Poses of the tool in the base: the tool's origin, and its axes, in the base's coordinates. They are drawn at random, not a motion.
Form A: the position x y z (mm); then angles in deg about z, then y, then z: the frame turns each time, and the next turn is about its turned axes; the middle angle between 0 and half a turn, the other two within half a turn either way.
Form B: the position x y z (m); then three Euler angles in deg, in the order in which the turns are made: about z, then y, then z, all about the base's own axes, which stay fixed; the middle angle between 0 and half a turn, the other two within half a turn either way. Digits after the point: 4 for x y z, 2 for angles.
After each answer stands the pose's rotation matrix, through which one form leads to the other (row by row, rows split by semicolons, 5 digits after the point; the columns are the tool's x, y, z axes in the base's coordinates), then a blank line. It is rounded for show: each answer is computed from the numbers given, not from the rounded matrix.
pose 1, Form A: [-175.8, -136.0, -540.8, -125.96, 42.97, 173.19]
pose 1, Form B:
[-0.1758, -0.1360, -0.5408, 173.19, 42.97, -125.96]
0.52262 -0.75277 -0.40026; 0.51846 0.65331 -0.55172; 0.67681 0.08082 0.73171

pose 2, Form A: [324.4, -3.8, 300.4, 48.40, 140.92, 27.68]
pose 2, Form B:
[0.3244, -0.0038, 0.3004, 27.68, 140.92, 48.40]
-0.80378 -0.42280 0.41854; -0.20564 0.85760 0.47142; -0.55826 0.29284 -0.77627

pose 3, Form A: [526.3, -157.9, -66.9, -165.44, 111.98, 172.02]
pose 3, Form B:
[0.5263, -0.1579, -0.0669, 172.02, 111.98, -165.44]
-0.32385 -0.29925 -0.89753; -0.22755 0.94545 -0.23312; 0.91833 0.12874 -0.37428

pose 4, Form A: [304.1, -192.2, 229.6, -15.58, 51.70, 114.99]
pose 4, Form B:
[0.3041, -0.1922, 0.2296, 114.99, 51.70, -15.58]
-0.00877 -0.65458 0.75594; 0.94340 -0.25606 -0.21078; 0.33154 0.71131 0.61978

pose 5, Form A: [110.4, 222.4, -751.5, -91.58, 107.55, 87.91]
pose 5, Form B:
[0.1104, 0.2224, -0.7515, 87.91, 107.55, -91.58]
0.99926 0.02815 -0.02629; -0.01656 -0.30223 -0.95309; -0.03477 0.95282 -0.30154

